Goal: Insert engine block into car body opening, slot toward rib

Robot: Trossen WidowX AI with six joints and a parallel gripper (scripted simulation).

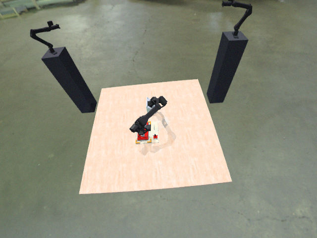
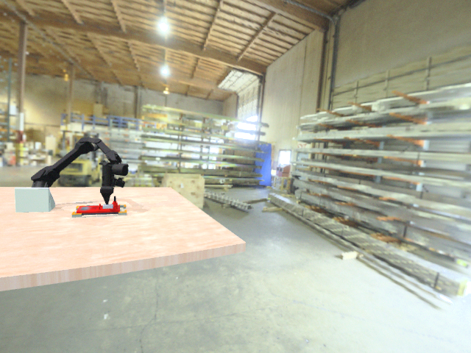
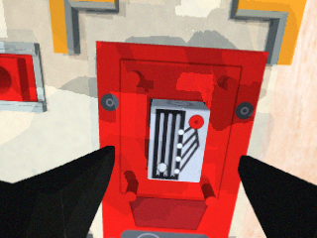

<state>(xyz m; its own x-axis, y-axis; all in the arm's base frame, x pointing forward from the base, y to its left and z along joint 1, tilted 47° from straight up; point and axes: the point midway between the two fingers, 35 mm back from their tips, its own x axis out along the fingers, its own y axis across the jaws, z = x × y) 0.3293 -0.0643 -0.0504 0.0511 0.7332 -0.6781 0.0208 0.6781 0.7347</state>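
My gripper tip is 30 mm above the grey engine block. Round my gripper tip: plate 20 mm behind, 30 mm to the left, 40 mm below.
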